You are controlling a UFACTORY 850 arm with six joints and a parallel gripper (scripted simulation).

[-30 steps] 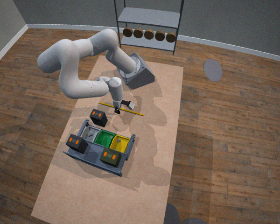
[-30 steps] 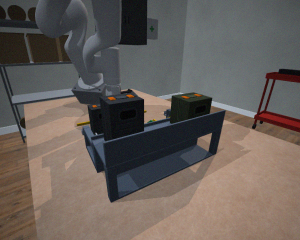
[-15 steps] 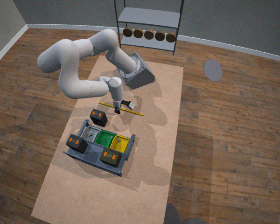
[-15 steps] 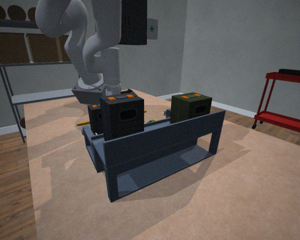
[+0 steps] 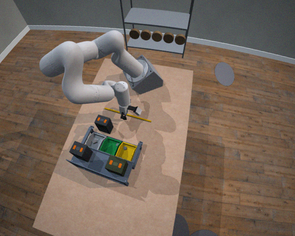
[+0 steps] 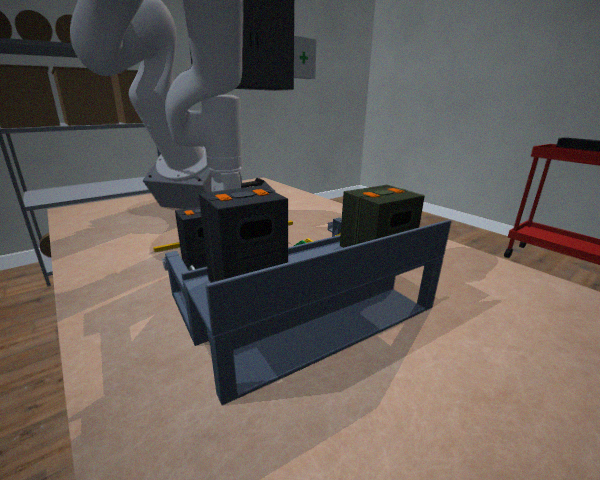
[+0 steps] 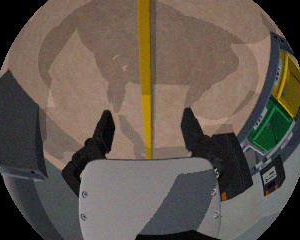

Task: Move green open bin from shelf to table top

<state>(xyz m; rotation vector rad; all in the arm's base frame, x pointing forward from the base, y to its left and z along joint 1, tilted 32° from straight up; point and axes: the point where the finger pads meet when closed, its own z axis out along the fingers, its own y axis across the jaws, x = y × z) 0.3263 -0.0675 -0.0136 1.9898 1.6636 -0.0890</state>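
Right now my hand is 2 cm above the thin yellow bar. From my hand the other things lie so: yellow bin 32 cm ahead, 3 cm to the left, 2 cm above; then green bin 30 cm ahead, 8 cm to the right, 2 cm above.
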